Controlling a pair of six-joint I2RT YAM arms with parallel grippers.
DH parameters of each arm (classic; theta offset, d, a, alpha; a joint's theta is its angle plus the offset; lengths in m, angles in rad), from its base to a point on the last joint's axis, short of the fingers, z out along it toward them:
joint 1: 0 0.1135 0.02 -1.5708
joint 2: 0 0 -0.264 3.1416
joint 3: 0.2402 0 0.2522 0
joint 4: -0.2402 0 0.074 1.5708
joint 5: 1.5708 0 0 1.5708
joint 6: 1.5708 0.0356 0 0
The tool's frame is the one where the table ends.
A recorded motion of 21 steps. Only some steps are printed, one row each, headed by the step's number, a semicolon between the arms.
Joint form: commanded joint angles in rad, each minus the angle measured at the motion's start. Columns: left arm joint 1, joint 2, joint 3, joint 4, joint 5, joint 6; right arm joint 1, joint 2, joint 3, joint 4, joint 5, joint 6.
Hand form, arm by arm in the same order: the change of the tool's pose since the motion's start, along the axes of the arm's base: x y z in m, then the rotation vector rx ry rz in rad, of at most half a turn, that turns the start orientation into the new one. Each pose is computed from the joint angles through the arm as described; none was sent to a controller.
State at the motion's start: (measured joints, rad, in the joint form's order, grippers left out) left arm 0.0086 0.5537 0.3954 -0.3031 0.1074 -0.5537; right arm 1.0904 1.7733 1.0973 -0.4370 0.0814 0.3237
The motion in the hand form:
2: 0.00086 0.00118 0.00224 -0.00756 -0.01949 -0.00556; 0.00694 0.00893 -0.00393 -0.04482 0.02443 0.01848
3: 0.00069 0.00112 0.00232 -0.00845 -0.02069 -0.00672; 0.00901 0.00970 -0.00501 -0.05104 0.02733 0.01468
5: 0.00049 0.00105 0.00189 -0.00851 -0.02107 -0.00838; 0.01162 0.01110 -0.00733 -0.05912 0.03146 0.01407
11: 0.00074 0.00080 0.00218 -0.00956 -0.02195 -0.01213; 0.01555 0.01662 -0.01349 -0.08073 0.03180 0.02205
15: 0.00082 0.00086 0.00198 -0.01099 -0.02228 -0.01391; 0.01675 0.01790 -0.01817 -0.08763 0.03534 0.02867
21: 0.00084 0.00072 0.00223 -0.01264 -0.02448 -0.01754; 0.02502 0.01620 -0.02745 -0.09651 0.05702 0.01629
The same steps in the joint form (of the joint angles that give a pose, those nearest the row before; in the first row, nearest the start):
2: 0.0129 0.0000 0.0012 0.0181 0.0201 0.0010; -0.0067 0.0590 0.0674 -0.0578 -0.0113 -0.0226
3: 0.0129 -0.0014 0.0009 0.0182 0.0215 0.0007; -0.0107 0.0684 0.0763 -0.0641 -0.0109 -0.0230
5: 0.0128 -0.0030 -0.0011 0.0189 0.0229 0.0013; -0.0153 0.0833 0.0874 -0.0691 -0.0122 -0.0268
11: 0.0117 -0.0015 -0.0001 0.0203 0.0258 0.0015; -0.0171 0.1217 0.1155 -0.0768 -0.0068 -0.0399
15: 0.0129 -0.0011 -0.0010 0.0219 0.0291 0.0015; -0.0185 0.1374 0.1177 -0.0707 -0.0097 -0.0474
21: 0.0129 -0.0015 -0.0010 0.0236 0.0331 0.0015; -0.0415 0.1673 0.1218 -0.0631 -0.0260 -0.0518

